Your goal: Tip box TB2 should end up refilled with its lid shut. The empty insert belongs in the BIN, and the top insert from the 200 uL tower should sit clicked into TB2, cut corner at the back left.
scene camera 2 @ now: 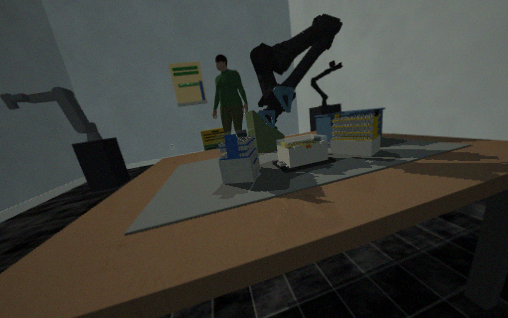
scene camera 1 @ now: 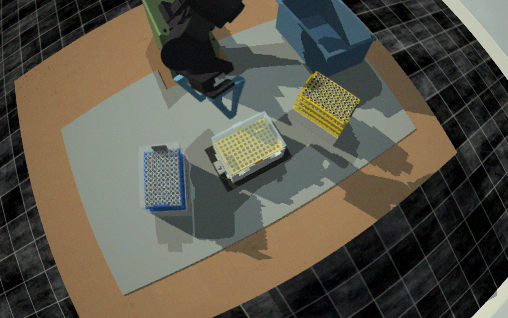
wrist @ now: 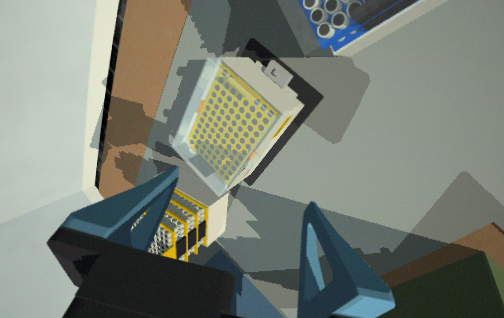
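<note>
Tip box TB2 (scene camera 1: 250,147) (scene camera 2: 302,154) (wrist: 235,120) stands mid-mat in a dark holder (scene camera 1: 229,186) (wrist: 313,96). Its clear lid lies over it and looks shut; a yellow insert with open holes and no tips shows through it. The 200 uL tower (scene camera 1: 327,100) (scene camera 2: 355,135) (wrist: 192,215), a stack of yellow inserts full of tips on a white base, stands to its right in scene camera 1. The blue BIN (scene camera 1: 347,60) (scene camera 2: 324,124) stands behind the tower. My gripper (scene camera 1: 204,98) (scene camera 2: 280,118) (wrist: 244,190) is open and empty, raised behind TB2, touching nothing.
A blue tip tower (scene camera 1: 164,177) (scene camera 2: 239,167) (wrist: 327,25) stands left of TB2 in scene camera 1. A green block (scene camera 1: 155,20) (scene camera 2: 261,134) (wrist: 450,290) stands by the arm's base. The grey mat (scene camera 1: 100,150) (scene camera 2: 180,200) lies on the brown table (scene camera 1: 45,110) (scene camera 2: 225,245).
</note>
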